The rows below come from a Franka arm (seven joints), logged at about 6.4 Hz.
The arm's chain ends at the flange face. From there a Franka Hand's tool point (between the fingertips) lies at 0.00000 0.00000 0.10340 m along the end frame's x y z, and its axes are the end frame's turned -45 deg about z.
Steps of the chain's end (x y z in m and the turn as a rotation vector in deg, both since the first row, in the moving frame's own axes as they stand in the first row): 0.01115 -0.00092 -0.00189 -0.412 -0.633 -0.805; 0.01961 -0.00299 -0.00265 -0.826 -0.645 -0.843; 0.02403 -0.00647 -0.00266 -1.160 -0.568 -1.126; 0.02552 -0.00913 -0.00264 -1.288 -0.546 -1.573; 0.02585 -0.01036 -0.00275 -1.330 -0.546 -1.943; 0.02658 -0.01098 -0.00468 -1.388 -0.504 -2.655; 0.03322 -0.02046 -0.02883 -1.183 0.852 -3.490; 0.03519 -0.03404 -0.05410 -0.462 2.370 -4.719
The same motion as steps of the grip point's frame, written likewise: 0.00720 0.00696 -0.00190 0.156 -0.739 -0.805; 0.01411 0.01200 -0.00267 -0.128 -1.040 -0.843; 0.01937 0.01319 -0.00269 -0.419 -1.222 -1.126; 0.02217 0.01257 -0.00267 -0.525 -1.297 -1.573; 0.02323 0.01199 -0.00278 -0.554 -1.327 -1.943; 0.02417 0.01221 -0.00471 -0.625 -1.338 -2.655; 0.03761 0.01163 -0.02886 -1.439 -0.234 -3.490; 0.05153 0.00432 -0.05419 -2.003 1.349 -4.719
